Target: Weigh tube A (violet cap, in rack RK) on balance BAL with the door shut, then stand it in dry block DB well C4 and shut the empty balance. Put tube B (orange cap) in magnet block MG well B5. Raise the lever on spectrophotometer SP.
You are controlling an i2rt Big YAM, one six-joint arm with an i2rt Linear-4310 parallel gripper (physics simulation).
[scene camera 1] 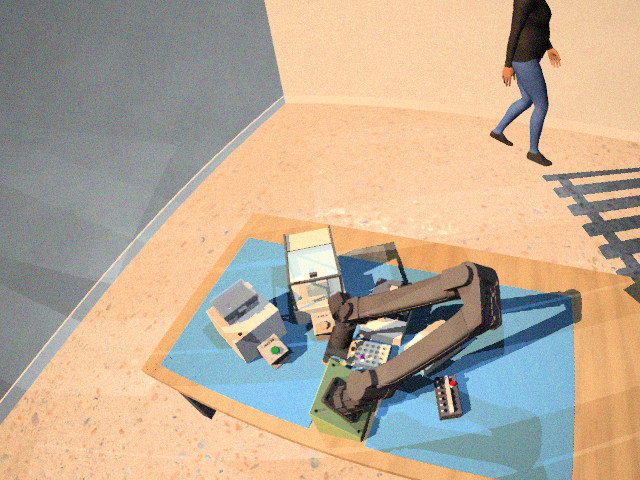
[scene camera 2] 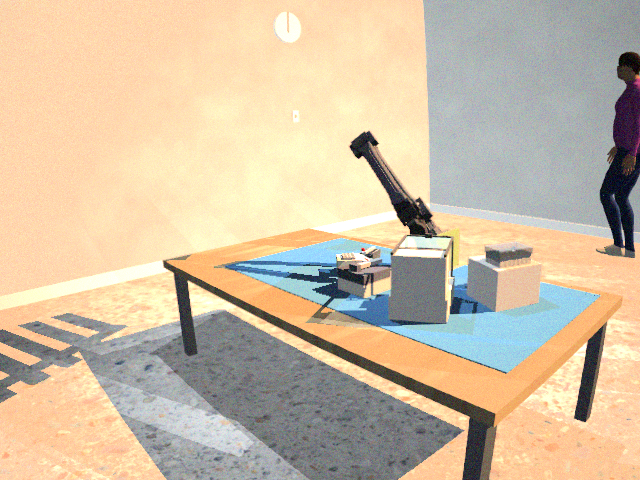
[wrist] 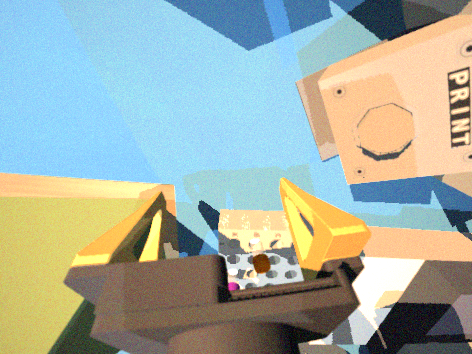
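My gripper [wrist: 222, 190] is open and empty, its yellow fingers spread above and beside the rack. The rack [scene camera 1: 385, 356] [wrist: 254, 219] stands beside the green arm base. Tube A's violet cap [scene camera 1: 361, 356] [wrist: 233, 286] shows in the rack, low in the wrist view, partly hidden by the gripper body. A brown-orange cap [scene camera 1: 353, 348] [wrist: 261, 263], apparently tube B's, shows in the rack too. The balance [scene camera 1: 312, 260] [scene camera 2: 418, 289] has a glass top and a PRINT panel [wrist: 425, 60]; its door state is unclear. A dark block [scene camera 1: 442, 405] with wells and a red spot stands at the right.
A box-shaped instrument [scene camera 1: 248, 320] [scene camera 2: 504, 284] with a green knob [scene camera 1: 275, 350] stands left of the balance in the first scene view. More equipment [scene camera 2: 356, 281] is partly hidden by the arm in that view. The green arm base [scene camera 1: 336, 426] [wrist: 75, 240] borders the rack.
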